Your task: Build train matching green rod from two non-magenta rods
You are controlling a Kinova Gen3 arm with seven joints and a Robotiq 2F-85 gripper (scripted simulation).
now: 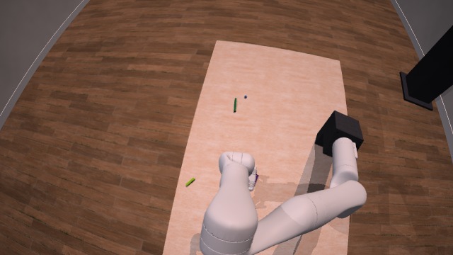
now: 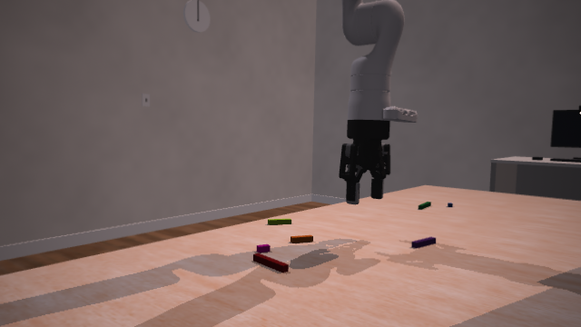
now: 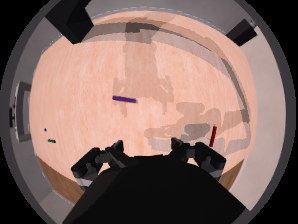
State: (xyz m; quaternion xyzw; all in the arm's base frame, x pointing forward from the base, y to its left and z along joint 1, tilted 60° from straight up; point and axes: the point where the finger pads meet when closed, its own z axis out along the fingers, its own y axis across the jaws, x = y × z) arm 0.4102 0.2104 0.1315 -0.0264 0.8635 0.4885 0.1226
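My hand is 490 mm to the left of the blue rod, 90 mm short of it and 80 mm above it. The rest, counted from my hand: orange rod: 90 mm to the left, 80 mm below, 70 mm ahead; magenta rod: 190 mm to the left, 80 mm below, 60 mm ahead; purple rod: 80 mm below, 80 mm behind, 70 mm to the right.
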